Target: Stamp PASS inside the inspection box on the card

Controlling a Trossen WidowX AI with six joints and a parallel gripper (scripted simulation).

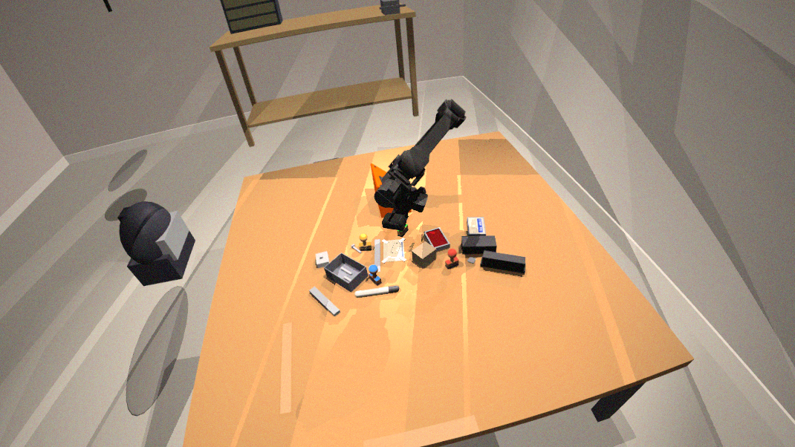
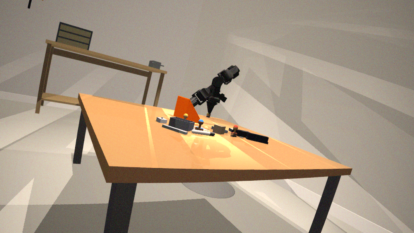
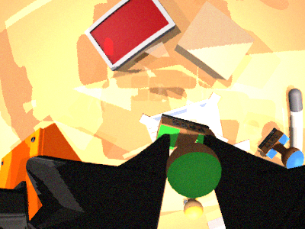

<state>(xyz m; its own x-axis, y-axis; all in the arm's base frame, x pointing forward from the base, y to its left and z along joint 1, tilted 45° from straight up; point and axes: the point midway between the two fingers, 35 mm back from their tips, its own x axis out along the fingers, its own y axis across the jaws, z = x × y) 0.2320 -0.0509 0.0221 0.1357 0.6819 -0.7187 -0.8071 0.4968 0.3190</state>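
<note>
The white card is 100 mm below my gripper tip, 40 mm to the right of it and 10 mm behind it. The rest, counted from my gripper tip: tan block: 70 mm below, 70 mm ahead, 40 mm to the left; then red ink pad: 110 mm to the left, 90 mm below, 10 mm ahead; then green-knobbed stamp: right at my gripper tip.
</note>
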